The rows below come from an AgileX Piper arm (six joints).
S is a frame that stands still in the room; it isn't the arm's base.
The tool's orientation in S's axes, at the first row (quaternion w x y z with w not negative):
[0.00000, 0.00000, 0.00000, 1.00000]
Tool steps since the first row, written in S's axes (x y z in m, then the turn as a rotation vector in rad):
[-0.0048, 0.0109, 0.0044, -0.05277, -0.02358, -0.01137]
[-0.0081, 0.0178, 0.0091, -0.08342, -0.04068, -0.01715]
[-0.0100, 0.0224, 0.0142, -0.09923, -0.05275, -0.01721]
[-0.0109, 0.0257, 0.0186, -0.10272, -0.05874, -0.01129]
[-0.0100, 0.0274, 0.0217, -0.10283, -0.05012, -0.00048]
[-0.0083, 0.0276, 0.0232, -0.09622, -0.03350, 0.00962]
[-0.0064, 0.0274, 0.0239, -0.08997, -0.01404, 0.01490]
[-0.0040, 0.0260, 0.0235, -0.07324, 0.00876, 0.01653]
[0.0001, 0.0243, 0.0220, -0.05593, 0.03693, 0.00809]
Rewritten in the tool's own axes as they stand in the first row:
[0.0048, -0.0109, 0.0044, 0.05277, 0.02358, -0.01137]
[0.0081, -0.0178, 0.0091, 0.08342, 0.04068, -0.01715]
[0.0100, -0.0224, 0.0142, 0.09923, 0.05275, -0.01721]
[0.0109, -0.0257, 0.0186, 0.10272, 0.05874, -0.01129]
[0.0100, -0.0274, 0.0217, 0.10283, 0.05012, -0.00048]
[0.0083, -0.0276, 0.0232, 0.09622, 0.03350, 0.00962]
[0.0064, -0.0274, 0.0239, 0.08997, 0.01404, 0.01490]
[0.0040, -0.0260, 0.0235, 0.07324, -0.00876, 0.01653]
[-0.0001, -0.0243, 0.0220, 0.05593, -0.03693, 0.00809]

